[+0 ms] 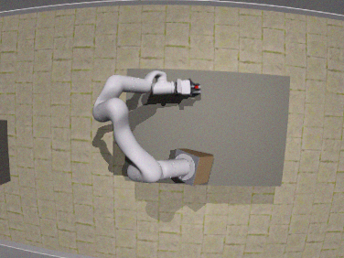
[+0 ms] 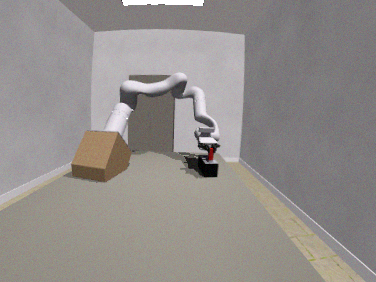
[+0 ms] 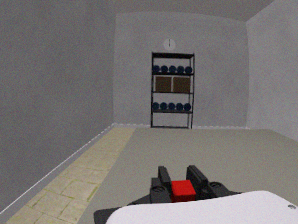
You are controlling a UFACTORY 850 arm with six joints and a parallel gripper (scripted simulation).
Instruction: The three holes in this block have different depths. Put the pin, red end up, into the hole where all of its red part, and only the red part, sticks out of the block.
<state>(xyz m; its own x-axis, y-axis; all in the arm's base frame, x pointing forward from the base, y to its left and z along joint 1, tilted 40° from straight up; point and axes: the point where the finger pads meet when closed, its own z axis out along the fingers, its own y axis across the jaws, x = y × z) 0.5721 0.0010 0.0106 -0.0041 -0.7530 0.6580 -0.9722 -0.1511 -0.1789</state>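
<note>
Now: hand 2 cm above the pin. The rest, counted from my hand: block: 10 cm below, 6 cm to the left, 1 cm behind.
</note>
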